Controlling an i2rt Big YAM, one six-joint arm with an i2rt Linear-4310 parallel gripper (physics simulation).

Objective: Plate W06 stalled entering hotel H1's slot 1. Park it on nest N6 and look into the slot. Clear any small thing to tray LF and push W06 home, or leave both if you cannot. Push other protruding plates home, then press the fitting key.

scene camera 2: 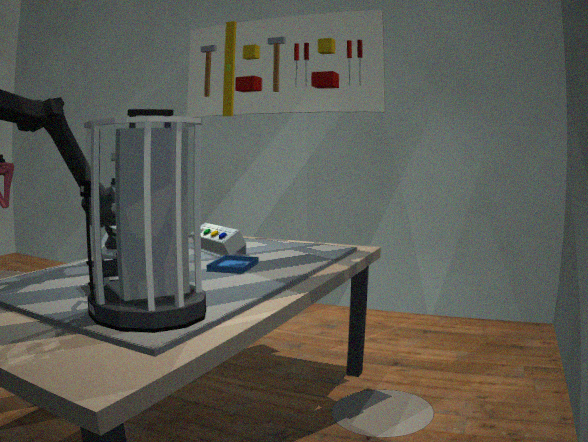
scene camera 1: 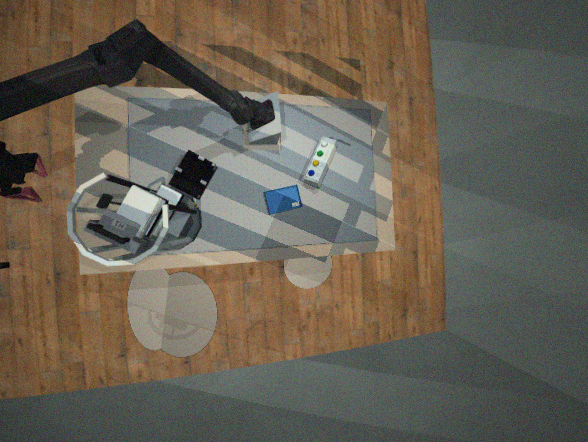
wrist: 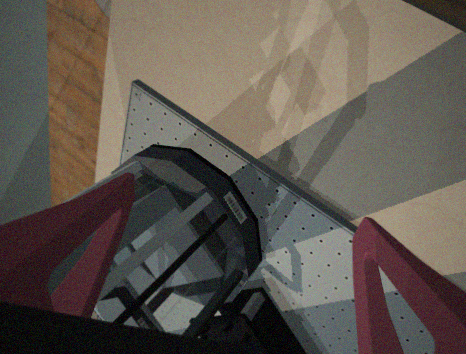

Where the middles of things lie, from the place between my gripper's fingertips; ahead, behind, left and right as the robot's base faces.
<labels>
The round plate rack (scene camera 2: 142,188) lies 29 cm to the left of my hand, 15 cm ahead of it and 2 cm below it.
</labels>
